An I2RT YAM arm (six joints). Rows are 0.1 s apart.
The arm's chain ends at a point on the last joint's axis. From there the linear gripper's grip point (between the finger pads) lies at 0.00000 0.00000 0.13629 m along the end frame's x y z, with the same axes.
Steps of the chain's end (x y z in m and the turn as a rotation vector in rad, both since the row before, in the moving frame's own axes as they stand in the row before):
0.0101 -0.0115 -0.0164 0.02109 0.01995 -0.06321
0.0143 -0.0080 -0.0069 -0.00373 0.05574 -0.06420
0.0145 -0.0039 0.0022 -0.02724 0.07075 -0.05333
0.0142 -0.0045 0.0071 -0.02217 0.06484 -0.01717
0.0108 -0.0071 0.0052 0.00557 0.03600 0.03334
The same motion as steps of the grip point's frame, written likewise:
0.0127 -0.0145 -0.0165 0.02109 0.01995 -0.06321
0.0219 -0.0077 -0.0071 -0.00373 0.05574 -0.06420
0.0242 -0.0004 0.0018 -0.02724 0.07075 -0.05333
0.0231 -0.0016 0.0068 -0.02217 0.06484 -0.01717
0.0157 -0.0078 0.0051 0.00557 0.03600 0.03334

